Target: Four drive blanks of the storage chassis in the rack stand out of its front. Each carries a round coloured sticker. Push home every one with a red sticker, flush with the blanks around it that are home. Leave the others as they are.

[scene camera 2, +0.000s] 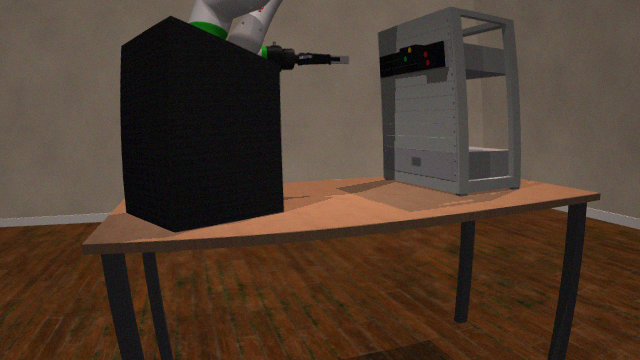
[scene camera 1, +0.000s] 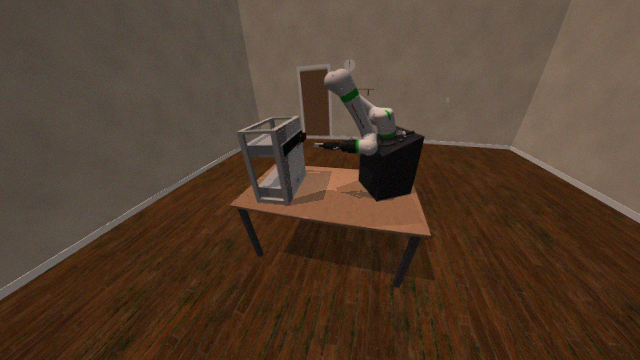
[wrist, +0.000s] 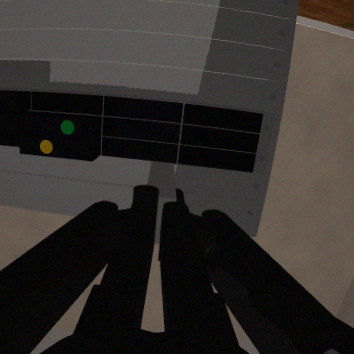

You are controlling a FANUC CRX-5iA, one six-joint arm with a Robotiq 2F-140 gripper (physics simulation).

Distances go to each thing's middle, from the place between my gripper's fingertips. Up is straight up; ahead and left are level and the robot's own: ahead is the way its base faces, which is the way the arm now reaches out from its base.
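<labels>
Grey rack (scene camera 2: 442, 159): 15 cm below my hand, 34 cm ahead, 6 cm to the right.
</labels>
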